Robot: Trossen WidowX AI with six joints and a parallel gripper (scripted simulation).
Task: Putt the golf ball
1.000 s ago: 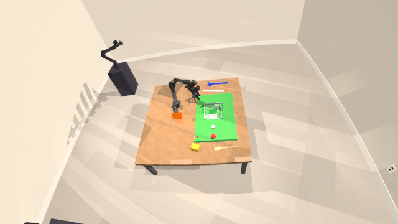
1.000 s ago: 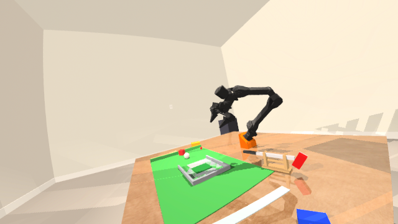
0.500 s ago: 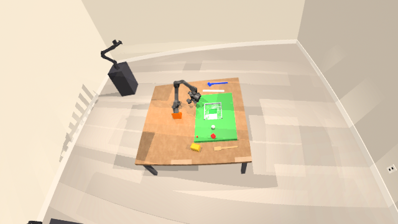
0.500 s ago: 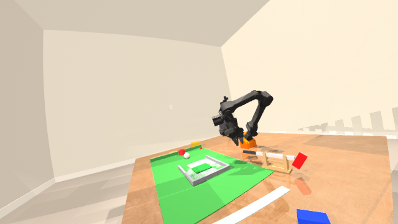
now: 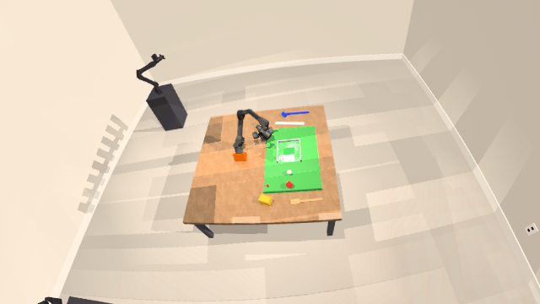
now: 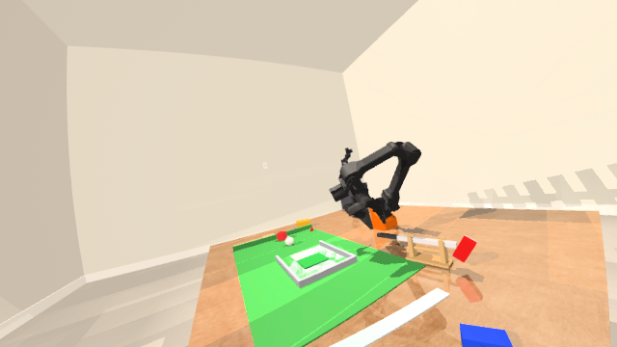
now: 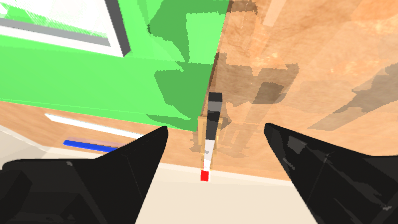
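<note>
Right now the small red piece is 500 mm to the right of my gripper tip, 80 mm below it and 10 mm ahead of it. Also, from my gripper tip: red putter (140 mm to the left, 40 mm below, 20 mm behind); white bar (250 mm ahead, 220 mm to the left, 90 mm below); wooden rack (160 mm to the left, 60 mm below, 20 mm behind).
</note>
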